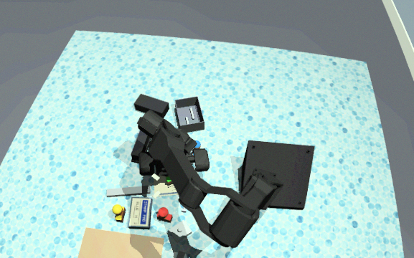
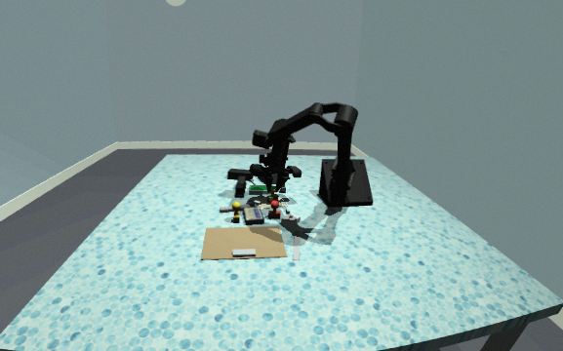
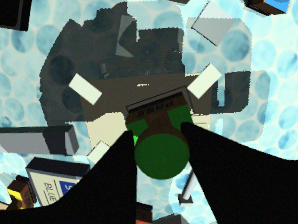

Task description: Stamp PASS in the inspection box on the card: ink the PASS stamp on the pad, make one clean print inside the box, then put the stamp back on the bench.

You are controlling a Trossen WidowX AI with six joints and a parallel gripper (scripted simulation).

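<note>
Now: gripper tip 2 cm above the green-knobbed stamp. Round my gripper tip: green ink pad: 10 cm to the right, 5 cm ahead, 4 cm below; beige card: 4 cm below, 1 cm to the left; blue-knobbed stamp: 11 cm to the right, 5 cm behind, 2 cm below.
</note>
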